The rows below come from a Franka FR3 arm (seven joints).
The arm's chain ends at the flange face. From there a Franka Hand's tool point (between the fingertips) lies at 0.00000 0.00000 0.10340 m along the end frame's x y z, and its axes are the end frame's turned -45 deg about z.
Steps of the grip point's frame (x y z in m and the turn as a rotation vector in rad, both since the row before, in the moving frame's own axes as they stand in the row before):
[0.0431 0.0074 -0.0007 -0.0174 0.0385 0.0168]
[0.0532 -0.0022 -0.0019 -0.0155 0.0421 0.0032]
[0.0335 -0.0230 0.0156 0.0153 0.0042 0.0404]
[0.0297 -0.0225 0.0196 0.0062 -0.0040 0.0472]
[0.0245 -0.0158 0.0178 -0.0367 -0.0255 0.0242]
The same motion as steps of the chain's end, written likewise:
[0.0316 -0.0237 -0.0006 0.0149 0.0395 0.0168]
[0.0318 -0.0372 -0.0018 0.0188 0.0407 0.0032]
[0.0082 -0.0385 0.0156 0.0138 -0.0078 0.0404]
[0.0058 -0.0367 0.0196 0.0016 -0.0072 0.0472]
[0.0054 -0.0331 0.0179 -0.0440 0.0079 0.0242]

